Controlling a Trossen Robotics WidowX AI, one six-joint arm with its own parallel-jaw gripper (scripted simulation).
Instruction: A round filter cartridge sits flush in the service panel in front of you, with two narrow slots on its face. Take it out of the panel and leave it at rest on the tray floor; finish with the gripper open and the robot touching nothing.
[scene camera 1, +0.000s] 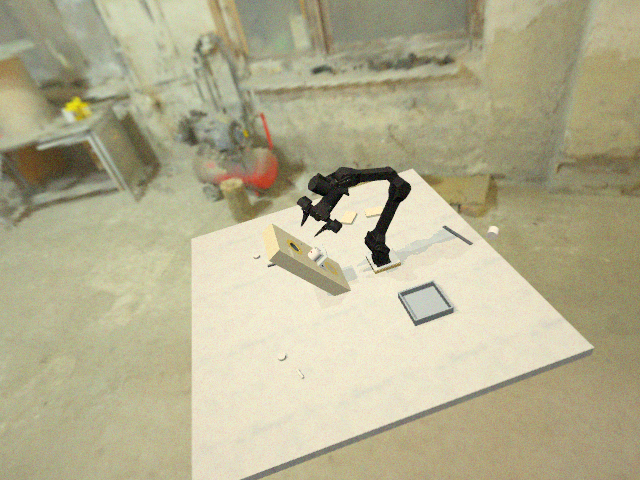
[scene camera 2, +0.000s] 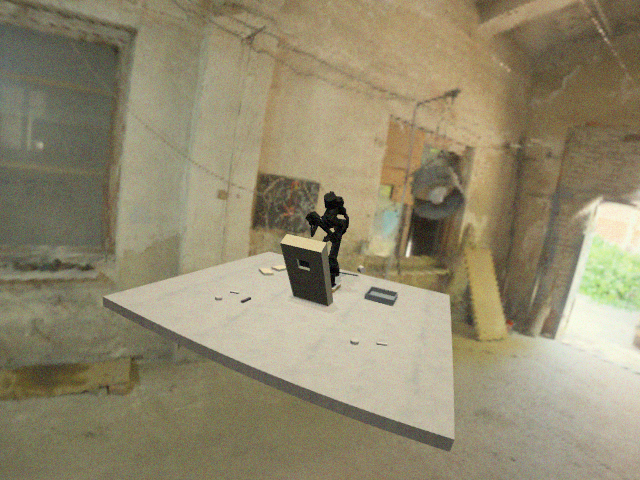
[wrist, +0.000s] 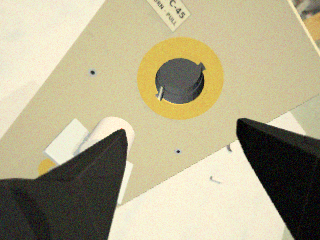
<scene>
The gripper (scene camera 1: 307, 231) is open and holds nothing. Also in view: a round filter cartridge (wrist: 108, 125), a service panel (scene camera 2: 307, 263) and a grey tray (scene camera 1: 425, 302).
The gripper is seen too in the wrist view (wrist: 180, 131). The service panel is seen too in scene camera 1 (scene camera 1: 284, 250) and in the wrist view (wrist: 181, 81). Scene camera 2 misses the round filter cartridge, which is hidden by the service panel.
</scene>
